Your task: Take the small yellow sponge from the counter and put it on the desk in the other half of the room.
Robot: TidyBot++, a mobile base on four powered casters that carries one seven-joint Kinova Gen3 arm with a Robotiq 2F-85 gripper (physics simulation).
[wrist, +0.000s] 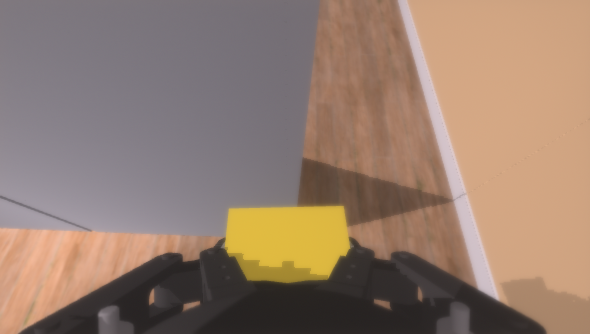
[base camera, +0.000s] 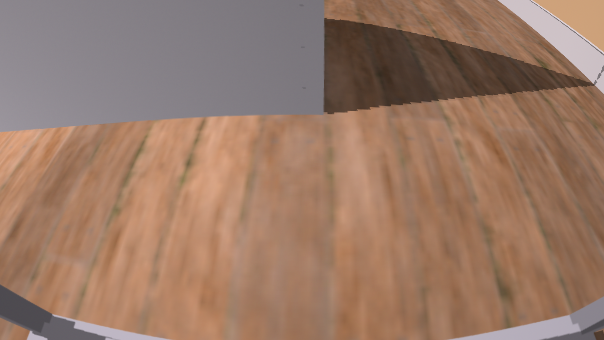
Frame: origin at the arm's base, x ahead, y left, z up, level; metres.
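Seen in the pictures: gripper, between the fingertips: (wrist: 287, 244).
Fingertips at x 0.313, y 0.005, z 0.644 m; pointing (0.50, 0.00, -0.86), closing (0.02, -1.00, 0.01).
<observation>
A point is followed by its place in that frame.
The small yellow sponge (wrist: 287, 237) @(z 0.684, x 0.309, y 0.005 m) is between the two black fingers at the bottom middle of the wrist view. My gripper (wrist: 287, 244) @(z 0.644, x 0.313, y 0.005 m) is shut on it, one finger on each side, and holds it above the floor. A strip of shadow lies across the lower part of the sponge. The gripper does not show in the base camera view. Neither the counter nor the desk can be made out for certain.
A large grey partition or panel (base camera: 160, 60) @(z -0.272, x 0.550, y 0.237 m) (wrist: 150, 110) @(z 0.491, x 0.550, y 0.229 m) stands ahead on the left, its right edge near the middle. Wooden floor (base camera: 300, 210) @(z -0.396, x 0.355, y 0.012 m) (wrist: 370, 90) @(z -0.396, x 1.505, y -0.512 m) runs past it to an orange wall (base camera: 582, 17) @(z -0.260, x 0.933, y -0.860 m) (wrist: 525, 100) @(z 0.129, x 0.946, y -0.860 m) with a white baseboard (wrist: 440, 125) @(z -0.330, x 1.182, y -0.852 m) on the right.
</observation>
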